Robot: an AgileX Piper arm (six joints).
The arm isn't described. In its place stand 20 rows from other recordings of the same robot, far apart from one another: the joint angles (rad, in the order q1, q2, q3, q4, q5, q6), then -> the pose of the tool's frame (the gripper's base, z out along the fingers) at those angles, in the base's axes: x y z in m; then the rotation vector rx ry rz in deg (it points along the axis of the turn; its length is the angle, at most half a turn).
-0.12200 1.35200 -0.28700 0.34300 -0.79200 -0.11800 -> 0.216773, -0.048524, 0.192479, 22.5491, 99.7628, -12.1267
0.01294 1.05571 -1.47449 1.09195 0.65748 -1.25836 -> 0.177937, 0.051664, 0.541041, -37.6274, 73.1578, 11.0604
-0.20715 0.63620 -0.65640 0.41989 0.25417 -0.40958 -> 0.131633, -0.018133, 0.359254, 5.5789, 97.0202, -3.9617
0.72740 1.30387 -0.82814 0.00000 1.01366 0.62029 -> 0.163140, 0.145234, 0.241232, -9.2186, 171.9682, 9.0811
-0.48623 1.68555 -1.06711 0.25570 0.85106 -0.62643 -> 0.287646, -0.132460, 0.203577, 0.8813, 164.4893, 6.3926
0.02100 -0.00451 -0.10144 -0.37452 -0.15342 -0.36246 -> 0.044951, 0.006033, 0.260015, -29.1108, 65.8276, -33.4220
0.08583 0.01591 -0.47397 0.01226 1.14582 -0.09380 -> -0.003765, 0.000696, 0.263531, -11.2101, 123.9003, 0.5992
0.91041 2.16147 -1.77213 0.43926 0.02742 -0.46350 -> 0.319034, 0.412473, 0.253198, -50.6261, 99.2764, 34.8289
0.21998 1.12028 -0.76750 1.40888 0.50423 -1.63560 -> 0.219427, 0.093525, 0.321688, -43.4933, 100.2050, 26.1980
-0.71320 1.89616 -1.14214 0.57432 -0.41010 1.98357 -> 0.306186, -0.290947, 0.212751, 114.5214, -14.3452, 57.6396
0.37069 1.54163 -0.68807 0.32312 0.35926 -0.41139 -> 0.244808, 0.106046, 0.167410, -38.4607, 149.1729, 13.3058
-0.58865 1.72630 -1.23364 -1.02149 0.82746 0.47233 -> 0.270821, -0.249504, 0.260877, 34.4409, 146.4731, -69.9164
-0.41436 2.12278 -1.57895 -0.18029 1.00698 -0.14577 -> 0.384401, -0.184136, 0.163023, 15.8292, 175.1774, -15.9452
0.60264 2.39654 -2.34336 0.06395 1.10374 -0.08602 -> 0.431492, 0.303178, 0.236941, -50.4620, 143.9175, 14.7242
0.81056 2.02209 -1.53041 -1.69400 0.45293 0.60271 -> 0.355428, 0.316429, 0.254116, -79.1815, 77.1497, -35.9298
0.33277 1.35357 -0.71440 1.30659 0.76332 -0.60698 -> 0.215746, 0.138819, 0.245857, -2.6063, 142.8900, 74.1936
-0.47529 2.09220 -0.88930 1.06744 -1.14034 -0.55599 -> 0.283957, -0.227607, 0.116503, 64.3389, 87.7696, -64.0580
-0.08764 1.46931 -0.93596 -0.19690 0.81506 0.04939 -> 0.271591, -0.036869, 0.233977, 1.9519, 161.9318, -13.8112
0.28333 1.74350 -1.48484 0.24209 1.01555 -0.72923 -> 0.351846, 0.121753, 0.291286, -69.3156, 139.1106, 10.8690
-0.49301 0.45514 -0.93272 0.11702 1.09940 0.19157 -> 0.040924, -0.011241, 0.388708, 40.0224, 113.4510, -2.2859
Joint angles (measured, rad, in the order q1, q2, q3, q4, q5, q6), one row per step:
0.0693 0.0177 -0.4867 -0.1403 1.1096 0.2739
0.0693 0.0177 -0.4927 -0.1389 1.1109 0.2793
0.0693 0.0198 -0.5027 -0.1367 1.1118 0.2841
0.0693 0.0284 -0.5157 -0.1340 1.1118 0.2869
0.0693 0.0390 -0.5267 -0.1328 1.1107 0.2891
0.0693 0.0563 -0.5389 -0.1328 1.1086 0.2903
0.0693 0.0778 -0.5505 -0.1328 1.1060 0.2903
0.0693 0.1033 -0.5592 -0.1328 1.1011 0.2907
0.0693 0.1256 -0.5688 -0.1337 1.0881 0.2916
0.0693 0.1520 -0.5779 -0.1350 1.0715 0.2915
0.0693 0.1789 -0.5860 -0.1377 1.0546 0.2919
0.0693 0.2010 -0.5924 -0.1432 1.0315 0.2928
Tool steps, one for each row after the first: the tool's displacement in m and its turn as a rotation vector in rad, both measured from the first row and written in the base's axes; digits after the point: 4 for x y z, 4 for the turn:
-0.0007 0.0001 0.0016 0.0062 -0.0050 -0.0022
-0.0015 0.0002 0.0042 0.0127 -0.0121 -0.0036
-0.0016 0.0004 0.0079 0.0177 -0.0165 -0.0035
-0.0010 0.0005 0.0110 0.0206 -0.0181 -0.0039
0.0005 0.0006 0.0146 0.0213 -0.0151 -0.0043
0.0029 0.0008 0.0181 0.0206 -0.0079 -0.0041
0.0065 0.0011 0.0208 0.0198 0.0040 -0.0038
0.0099 0.0013 0.0244 0.0189 0.0037 -0.0033
0.0144 0.0016 0.0281 0.0165 0.0044 -0.0020
0.0193 0.0019 0.0313 0.0132 0.0062 -0.0015
0.0238 0.0019 0.0346 0.0081 -0.0015 -0.0016

